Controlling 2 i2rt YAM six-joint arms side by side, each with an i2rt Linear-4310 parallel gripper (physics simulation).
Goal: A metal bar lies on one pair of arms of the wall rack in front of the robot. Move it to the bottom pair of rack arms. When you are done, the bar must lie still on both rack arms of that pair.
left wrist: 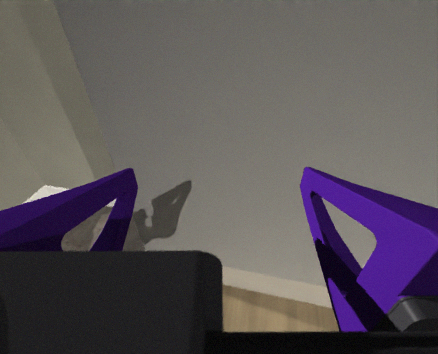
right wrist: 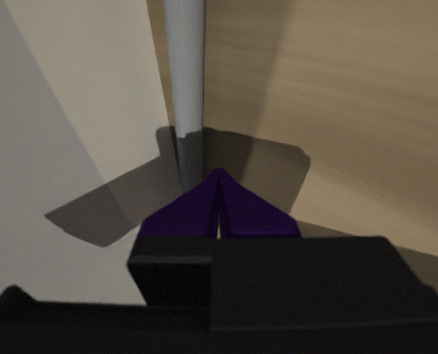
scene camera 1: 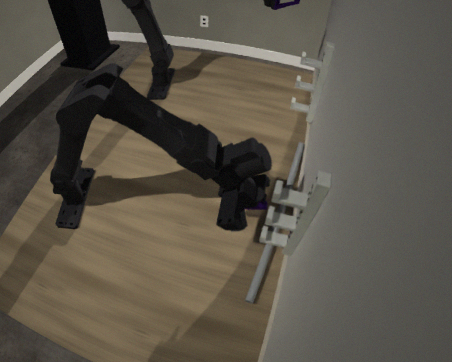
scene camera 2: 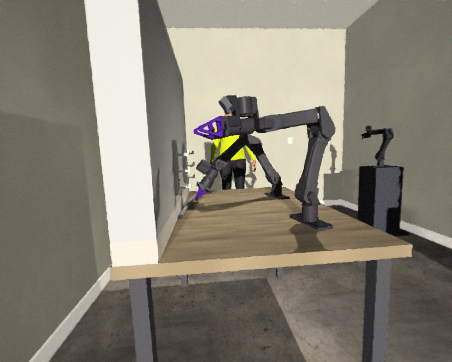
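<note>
The grey metal bar [scene camera 1: 259, 275] [scene camera 2: 186, 206] [right wrist: 185, 70] lies low along the foot of the wall, apparently on the table top, below the rack arms. In scene camera 1 the near rack post's arms hide its middle. The bottom rack arms are the lowest near arm [scene camera 1: 274, 237] and the lowest far arm [scene camera 1: 300, 105]; the bar is on neither. My right gripper [scene camera 1: 263, 205] [scene camera 2: 199, 196] [right wrist: 218, 176] is shut and empty, pointing down just beside the bar on the side away from the wall. My left gripper [scene camera 2: 195, 131] [left wrist: 218, 177] is open and empty, high up, facing the wall.
The near rack post [scene camera 1: 312, 212] and the far rack post [scene camera 1: 321, 82] stand out from the wall [scene camera 1: 390, 200], each with three arms. My right forearm reaches low across the wooden table [scene camera 1: 125, 260] [scene camera 2: 280, 235]. A person in a yellow vest [scene camera 2: 232, 150] stands beyond the table.
</note>
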